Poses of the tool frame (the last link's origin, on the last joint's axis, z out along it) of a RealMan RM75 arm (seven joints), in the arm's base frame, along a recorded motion.
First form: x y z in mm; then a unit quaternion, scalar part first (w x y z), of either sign.
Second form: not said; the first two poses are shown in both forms.
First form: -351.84 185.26 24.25 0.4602 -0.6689 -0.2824 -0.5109
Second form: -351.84 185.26 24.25 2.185 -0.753 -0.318 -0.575
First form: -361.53 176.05 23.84 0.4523 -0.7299 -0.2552 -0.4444
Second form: -361.53 176.05 23.84 2.203 -0.818 -0.286 -0.498
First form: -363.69 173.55 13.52 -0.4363 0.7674 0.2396 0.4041
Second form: -363.69 173.55 13.52 2.239 -0.853 -0.266 -0.449
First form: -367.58 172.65 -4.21 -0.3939 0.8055 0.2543 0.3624
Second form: -367.58 172.65 -4.21 2.332 -0.876 -0.277 -0.394
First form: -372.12 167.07 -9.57 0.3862 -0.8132 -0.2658 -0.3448
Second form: -372.12 167.07 -9.57 2.349 -0.882 -0.288 -0.374
